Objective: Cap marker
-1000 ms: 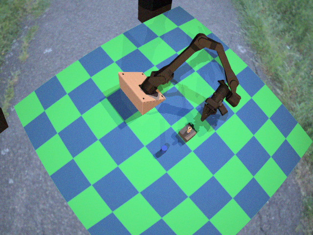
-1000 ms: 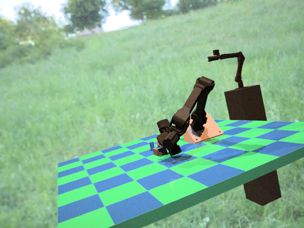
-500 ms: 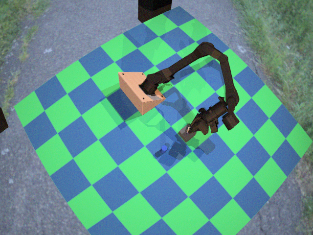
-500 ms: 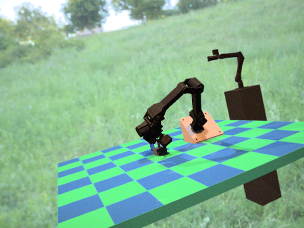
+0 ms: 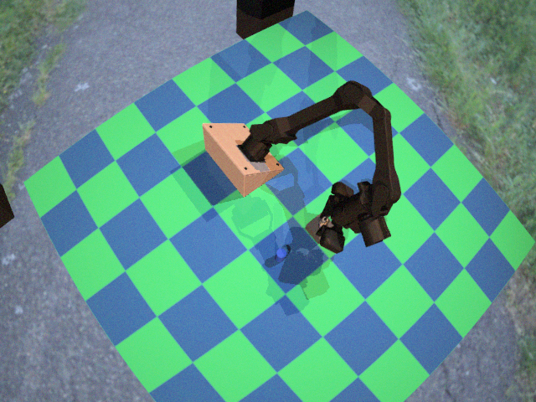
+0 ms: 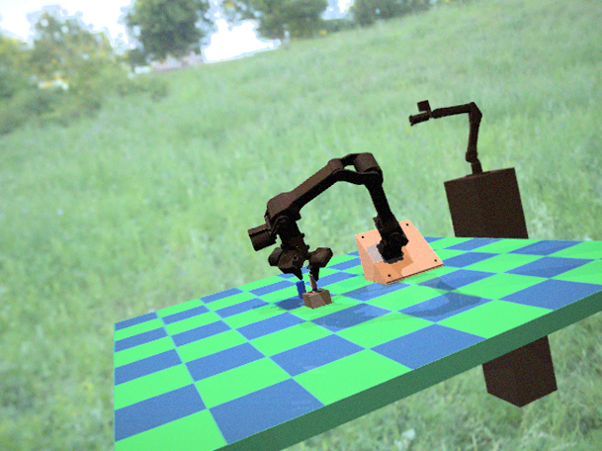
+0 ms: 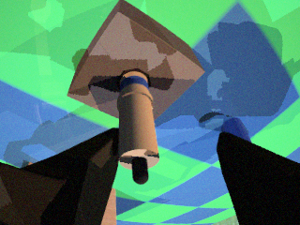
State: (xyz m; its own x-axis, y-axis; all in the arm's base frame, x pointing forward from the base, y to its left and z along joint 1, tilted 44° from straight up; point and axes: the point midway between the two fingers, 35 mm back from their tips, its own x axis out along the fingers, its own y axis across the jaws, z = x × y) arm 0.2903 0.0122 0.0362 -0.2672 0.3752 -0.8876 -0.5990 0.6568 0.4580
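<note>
The holder block is 2 cm to the left of my gripper tip and 5 cm below it. Also, from my gripper tip: blue cap: 1 cm behind, 12 cm to the right, 4 cm below.
</note>
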